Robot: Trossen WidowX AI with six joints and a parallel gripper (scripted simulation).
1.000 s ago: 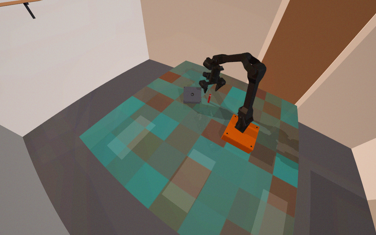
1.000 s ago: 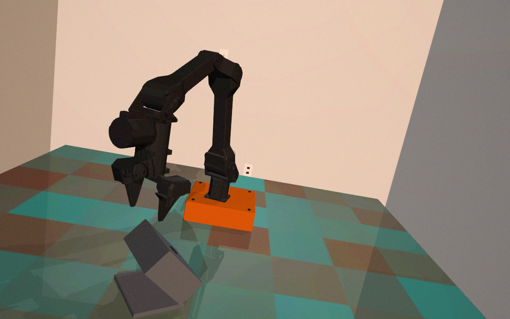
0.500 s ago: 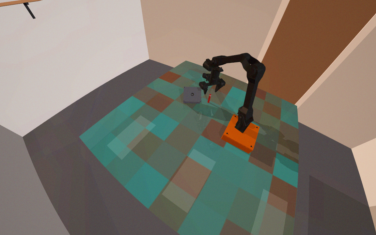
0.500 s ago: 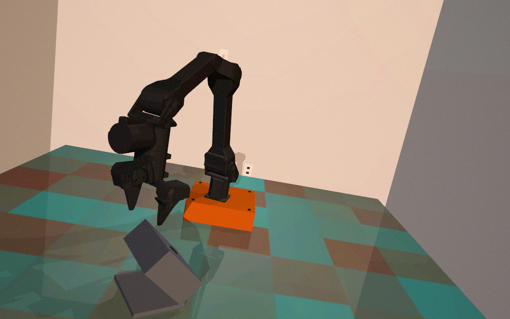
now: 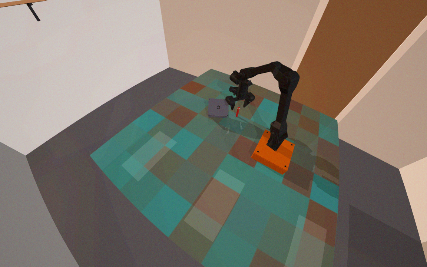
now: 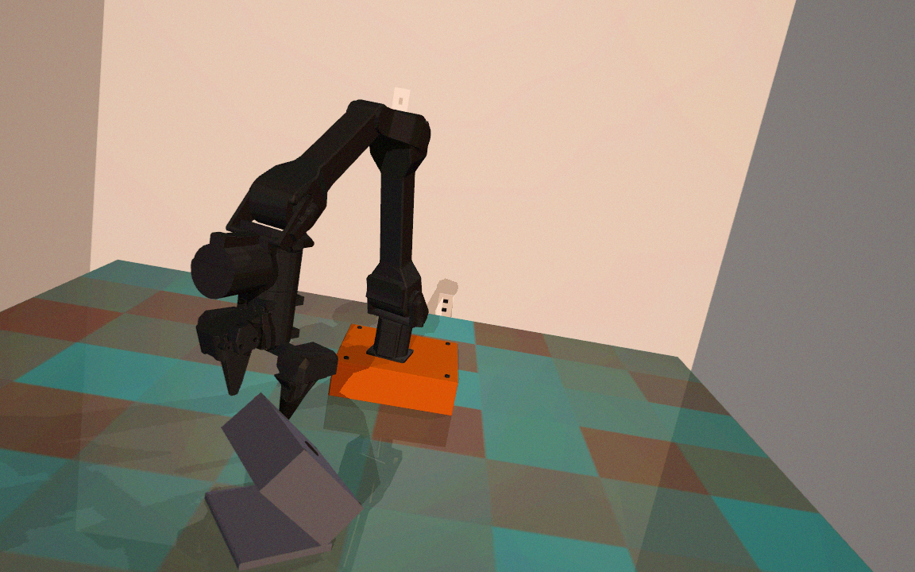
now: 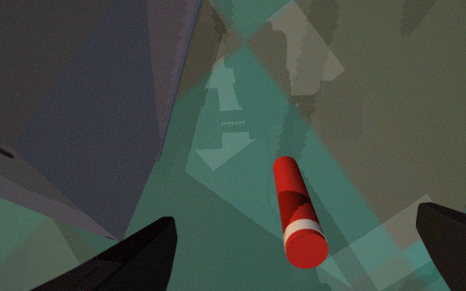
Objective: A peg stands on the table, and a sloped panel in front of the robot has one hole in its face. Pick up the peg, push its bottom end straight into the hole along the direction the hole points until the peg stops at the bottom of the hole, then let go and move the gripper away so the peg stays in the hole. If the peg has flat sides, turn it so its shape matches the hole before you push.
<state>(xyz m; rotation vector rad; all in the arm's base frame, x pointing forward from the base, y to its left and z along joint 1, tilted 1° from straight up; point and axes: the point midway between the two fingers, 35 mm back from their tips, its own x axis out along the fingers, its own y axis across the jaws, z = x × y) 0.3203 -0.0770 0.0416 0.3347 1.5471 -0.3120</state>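
The red round peg is 1 cm below my gripper tip. Also, from my gripper tip: grey sloped panel 10 cm ahead, 9 cm to the left; then flat foot plate 11 cm ahead, 7 cm to the left, 7 cm below; then hole 8 cm ahead, 10 cm to the left, 1 cm above.
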